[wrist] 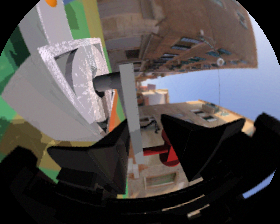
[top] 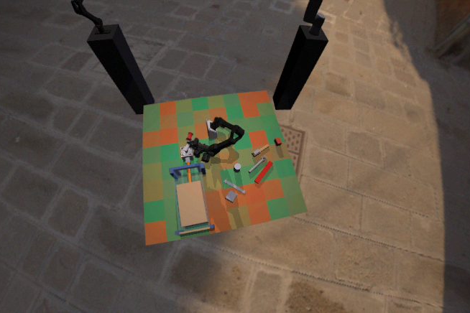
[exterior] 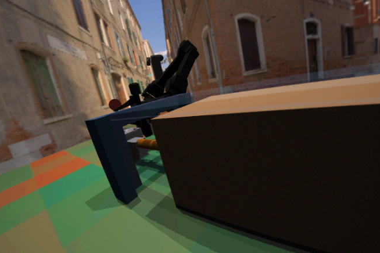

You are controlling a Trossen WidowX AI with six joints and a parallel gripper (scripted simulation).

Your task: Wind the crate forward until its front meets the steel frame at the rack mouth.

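Right now my gripper tip is 1 cm past the grey winch handle and 1 cm to the right of it. Round my gripper tip: red knob: 4 cm behind, 3 cm to the left, 3 cm above; then grey winch: 3 cm ahead, 3 cm to the right, 10 cm below; then round puck: 20 cm ahead, 40 cm to the left, 10 cm below.
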